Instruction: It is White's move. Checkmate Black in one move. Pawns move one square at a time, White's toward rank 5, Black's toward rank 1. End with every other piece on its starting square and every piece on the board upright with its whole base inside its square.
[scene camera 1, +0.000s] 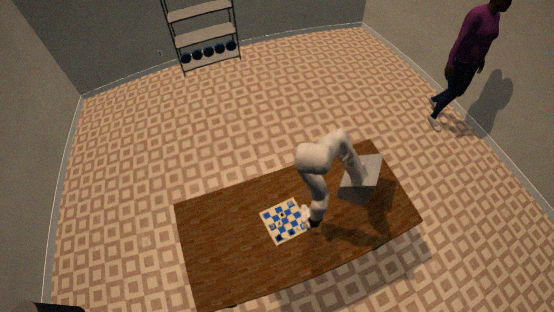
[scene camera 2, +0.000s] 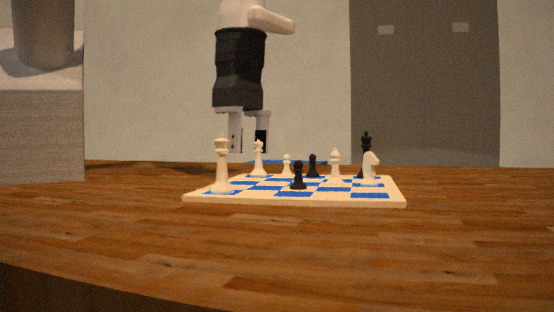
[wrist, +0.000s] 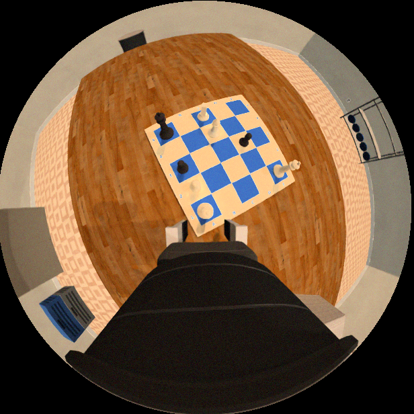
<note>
In view: the gripper (scene camera 2: 248, 153), a blue-and-cream chessboard (scene camera 2: 271, 190) and a white king (scene camera 2: 222, 186).
The blue-and-cream chessboard is seen too in scene camera 1 (scene camera 1: 292, 214) and in the wrist view (wrist: 233, 178). The gripper is seen too in the wrist view (wrist: 205, 227).
</note>
